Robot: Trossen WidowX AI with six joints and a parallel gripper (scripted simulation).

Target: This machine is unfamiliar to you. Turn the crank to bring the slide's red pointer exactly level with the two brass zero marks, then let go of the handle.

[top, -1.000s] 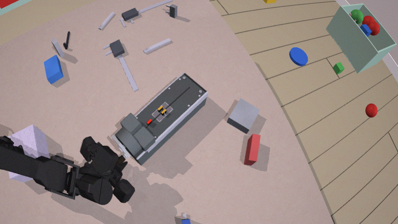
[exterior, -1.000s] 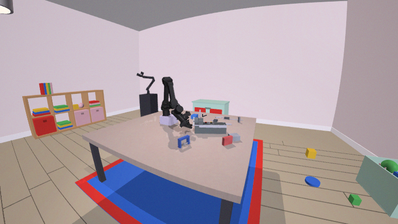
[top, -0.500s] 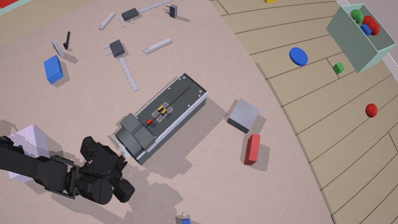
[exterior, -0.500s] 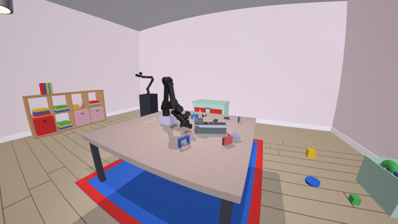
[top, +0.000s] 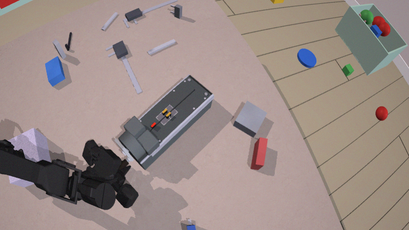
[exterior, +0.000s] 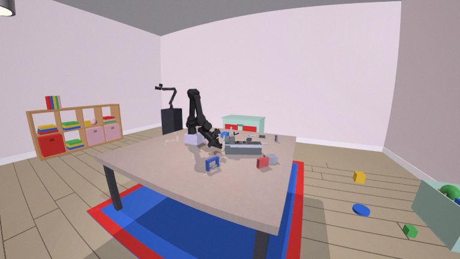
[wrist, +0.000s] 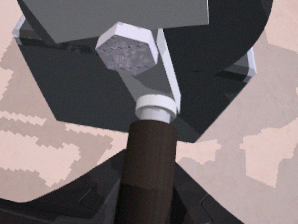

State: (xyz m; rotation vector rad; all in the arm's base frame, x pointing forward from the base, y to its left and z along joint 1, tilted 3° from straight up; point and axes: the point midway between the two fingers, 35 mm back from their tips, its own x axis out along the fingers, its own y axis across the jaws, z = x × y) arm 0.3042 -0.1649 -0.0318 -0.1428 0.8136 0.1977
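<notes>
Now: gripper tip 3 cm below the dark brown crank handle and 2 cm past it. The rest, counted from my gripper tip: red pointer 11 cm ahead, 5 cm above, 4 cm to the left; then red block 31 cm ahead, 15 cm to the right, 1 cm below; then grey block 35 cm ahead, 6 cm to the right, 2 cm below.
</notes>
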